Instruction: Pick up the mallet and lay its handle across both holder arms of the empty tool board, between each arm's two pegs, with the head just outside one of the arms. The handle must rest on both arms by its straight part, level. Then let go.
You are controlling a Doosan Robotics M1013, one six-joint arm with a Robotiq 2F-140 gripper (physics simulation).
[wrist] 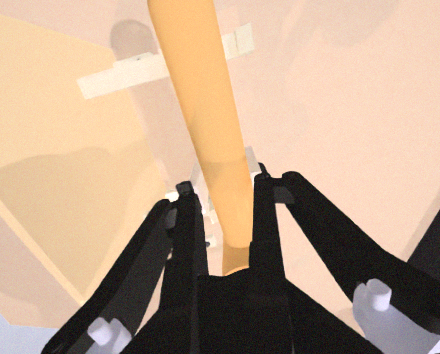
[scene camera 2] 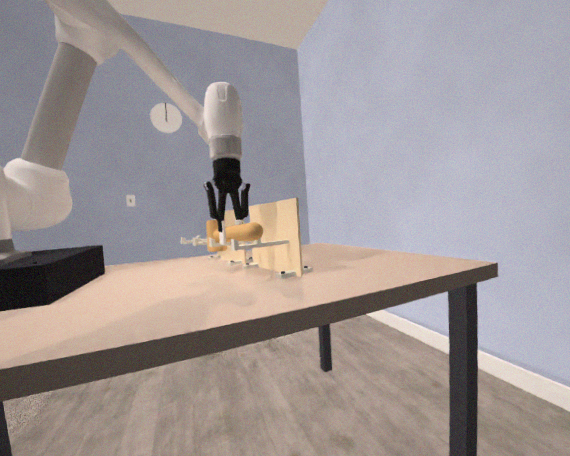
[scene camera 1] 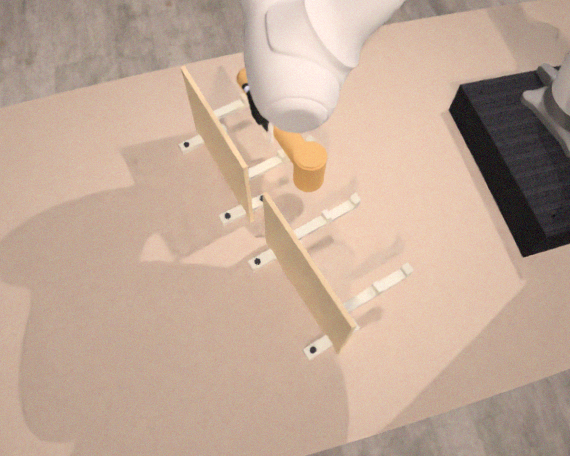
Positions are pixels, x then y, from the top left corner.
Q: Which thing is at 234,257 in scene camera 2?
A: A tool board.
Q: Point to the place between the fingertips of my gripper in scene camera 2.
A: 231,243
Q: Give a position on a tool board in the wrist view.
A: At 85,178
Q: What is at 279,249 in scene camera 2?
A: A tool board.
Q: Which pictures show the orange mallet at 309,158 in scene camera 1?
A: The wrist view, scene camera 2 and scene camera 1: all of them.
